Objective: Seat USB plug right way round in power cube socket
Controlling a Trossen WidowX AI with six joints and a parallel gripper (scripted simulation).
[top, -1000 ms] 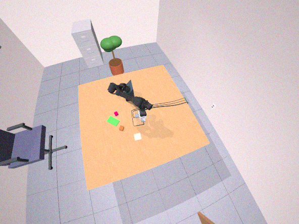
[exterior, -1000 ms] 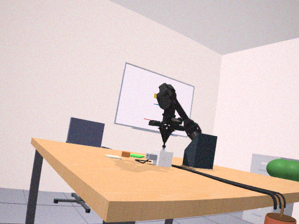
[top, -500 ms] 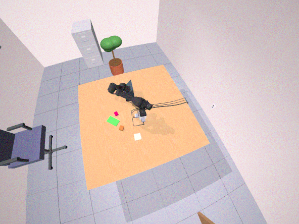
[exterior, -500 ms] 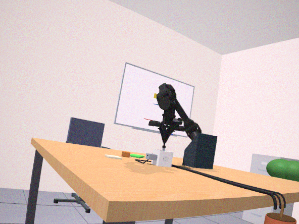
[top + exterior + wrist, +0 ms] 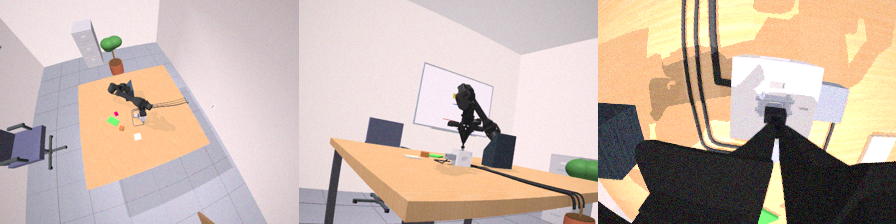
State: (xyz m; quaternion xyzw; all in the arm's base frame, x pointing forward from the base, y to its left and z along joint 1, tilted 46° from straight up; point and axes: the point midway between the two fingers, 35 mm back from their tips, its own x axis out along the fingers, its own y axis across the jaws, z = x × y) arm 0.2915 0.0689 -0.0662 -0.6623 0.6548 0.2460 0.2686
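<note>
The dark USB plug lies 2 cm below my gripper tip. The rest, counted from my gripper tip: pink block (29 cm to the right, 10 cm below, 9 cm behind); white pad (22 cm ahead, 11 cm below, 9 cm to the right); orange block (24 cm to the right, 10 cm below, 10 cm ahead).
</note>
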